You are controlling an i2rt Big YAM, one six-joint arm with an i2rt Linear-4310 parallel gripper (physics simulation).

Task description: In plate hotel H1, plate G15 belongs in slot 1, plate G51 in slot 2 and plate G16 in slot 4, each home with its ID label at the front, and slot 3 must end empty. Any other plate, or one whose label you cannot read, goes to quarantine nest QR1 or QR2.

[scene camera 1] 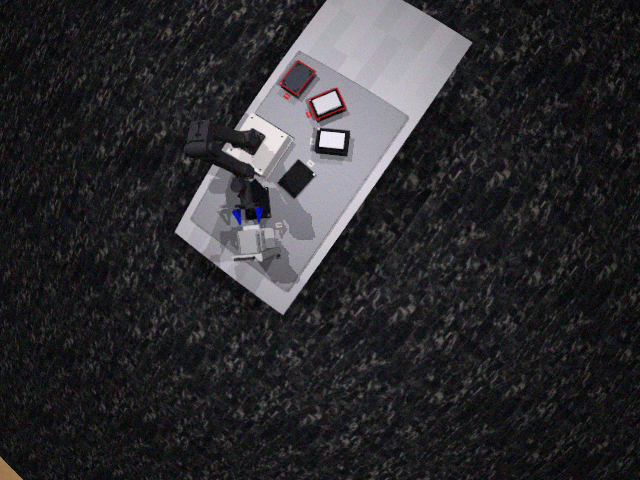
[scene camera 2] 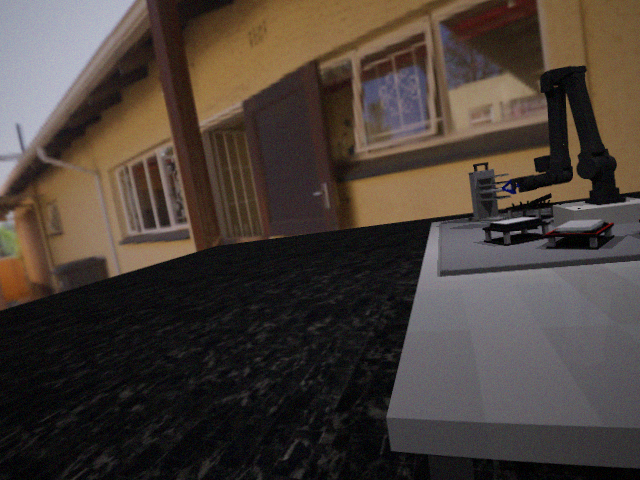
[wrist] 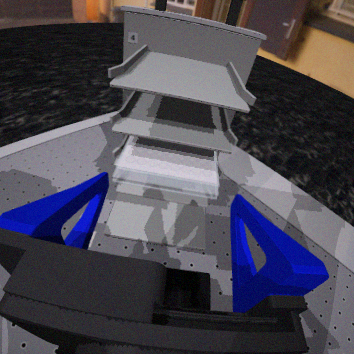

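Pixels of known places: gripper, fingertip midpoint: [scene camera 1: 249, 224] [scene camera 2: 509, 187] [wrist: 171, 189]; arm's base at its link origin: [scene camera 1: 253, 142] [scene camera 2: 604, 202].
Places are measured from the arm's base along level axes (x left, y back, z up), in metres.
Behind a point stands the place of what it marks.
Note:
The grey plate hotel [scene camera 1: 249, 241] @[z 0.146, x -0.403, y -0.300 m] [scene camera 2: 476, 194] @[z 0.072, x -0.411, y -0.380 m] [wrist: 192, 42] @[z 0.162, x -0.453, y -0.326 m] stands at the table's near end. In the wrist view, its top shelf [wrist: 180, 80] @[z 0.146, x -0.388, y -0.280 m], marked 4, and the shelf below [wrist: 170, 129] @[z 0.111, x -0.376, y -0.272 m] hold no plate. A clear, whitish plate [wrist: 170, 167] @[z 0.089, x -0.363, y -0.254 m] sits lower, seemingly in slot 2; its label is not readable. My gripper [scene camera 1: 248, 214] @[z 0.087, x -0.348, y -0.239 m] [scene camera 2: 510, 187] @[z 0.087, x -0.348, y -0.239 m] [wrist: 171, 189] @[z 0.087, x -0.348, y -0.239 m] is open and empty in front of the hotel, its fingertips apart from the plate. A white plate [scene camera 1: 331, 139] @[z 0.003, x 0.210, y -0.344 m] [scene camera 2: 516, 220] @[z 0.003, x 0.217, y -0.344 m] rests on a black nest; another white plate [scene camera 1: 326, 102] @[z -0.007, x 0.363, y -0.216 m] [scene camera 2: 580, 225] @[z -0.007, x 0.397, y -0.226 m] rests on a red-edged nest.
A second red-edged nest [scene camera 1: 297, 77] @[z -0.021, x 0.412, y -0.004 m] holds no visible plate. A black nest [scene camera 1: 296, 178] @[z -0.049, x -0.044, y -0.287 m] lies beside the white arm base [scene camera 1: 266, 147] @[z 0.001, x 0.010, y -0.078 m]. Another black nest [scene camera 1: 263, 205] @[z 0.000, x -0.248, y -0.225 m] is partly hidden under the arm. Small floor labels are unreadable.

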